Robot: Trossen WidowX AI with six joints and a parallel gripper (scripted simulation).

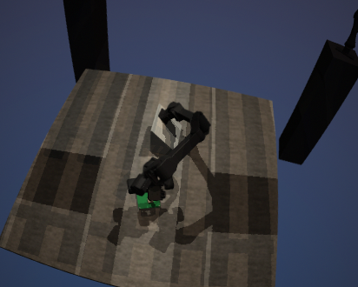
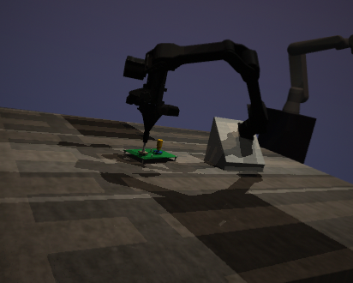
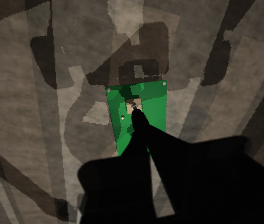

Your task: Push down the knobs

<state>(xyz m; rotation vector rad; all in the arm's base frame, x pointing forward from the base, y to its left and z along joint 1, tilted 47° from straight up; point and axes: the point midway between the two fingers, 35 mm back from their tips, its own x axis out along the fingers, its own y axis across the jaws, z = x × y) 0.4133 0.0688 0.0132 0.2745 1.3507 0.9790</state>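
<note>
Right now my gripper tip is 20 mm above the black knob. Round my gripper tip: yellow knob 60 mm behind, 30 mm to the right, 40 mm below.
</note>
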